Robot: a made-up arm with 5 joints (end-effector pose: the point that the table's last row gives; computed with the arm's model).
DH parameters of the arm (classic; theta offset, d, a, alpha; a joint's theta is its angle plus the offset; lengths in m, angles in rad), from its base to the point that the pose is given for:
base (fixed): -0.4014 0 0.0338 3.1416
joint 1: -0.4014 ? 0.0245 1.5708
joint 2: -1.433 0 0.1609 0
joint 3: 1.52 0 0.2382 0
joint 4: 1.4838 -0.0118 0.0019 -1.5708
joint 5: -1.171 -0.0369 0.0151 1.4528
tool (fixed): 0.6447 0.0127 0 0
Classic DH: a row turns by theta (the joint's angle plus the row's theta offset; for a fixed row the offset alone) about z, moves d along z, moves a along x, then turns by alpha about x.
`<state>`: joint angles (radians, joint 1 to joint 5).
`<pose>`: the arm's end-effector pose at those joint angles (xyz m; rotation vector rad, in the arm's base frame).
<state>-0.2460 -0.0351 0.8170 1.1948 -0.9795</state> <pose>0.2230 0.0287 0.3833 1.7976 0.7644 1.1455</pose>
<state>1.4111 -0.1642 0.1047 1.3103 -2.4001</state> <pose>0.0458 -0.2901 0.5672 0.2861 -1.6104 -0.7132</pose>
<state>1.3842 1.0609 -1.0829 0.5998 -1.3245</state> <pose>0.1023 -0.4592 0.4830 0.2172 -0.9548 0.4468</pose>
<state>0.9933 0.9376 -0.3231 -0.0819 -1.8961</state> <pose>0.2222 -0.3490 0.3613 0.2863 -1.4396 0.5176</pose>
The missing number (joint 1, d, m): -0.4444
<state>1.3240 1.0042 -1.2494 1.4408 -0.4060</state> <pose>0.1391 -0.4285 0.5198 1.0878 -0.2248 0.7974</pose>
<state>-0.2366 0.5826 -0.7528 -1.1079 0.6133</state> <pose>0.4047 0.0840 0.6167 -1.6921 0.0745 1.3209</pose>
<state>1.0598 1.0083 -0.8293 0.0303 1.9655</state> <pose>0.2300 -0.3960 0.4197 0.2148 2.4981 0.9136</pose>
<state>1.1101 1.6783 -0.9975 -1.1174 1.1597</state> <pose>0.2059 -0.3632 0.2396 -0.2966 1.6171 0.6023</pose>
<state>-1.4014 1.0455 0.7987 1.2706 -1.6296</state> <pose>0.0587 0.0374 0.2648 0.7074 1.7984 0.4578</pose>
